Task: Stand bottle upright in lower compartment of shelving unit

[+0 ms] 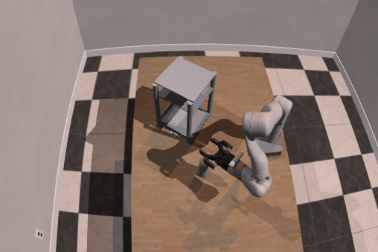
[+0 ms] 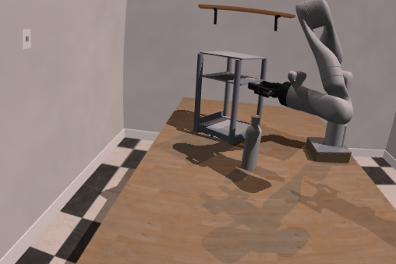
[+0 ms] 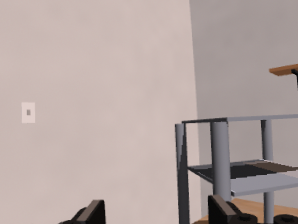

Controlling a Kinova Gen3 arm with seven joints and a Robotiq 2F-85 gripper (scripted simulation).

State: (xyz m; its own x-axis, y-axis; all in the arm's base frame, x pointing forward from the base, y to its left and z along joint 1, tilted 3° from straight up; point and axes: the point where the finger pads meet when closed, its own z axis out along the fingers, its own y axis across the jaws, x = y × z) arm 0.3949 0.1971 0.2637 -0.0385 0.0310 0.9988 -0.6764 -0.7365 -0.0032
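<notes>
My hand is 17 cm above the white bottle. Round my hand: shelving unit 10 cm ahead, 34 cm to the right, 12 cm below.
</notes>
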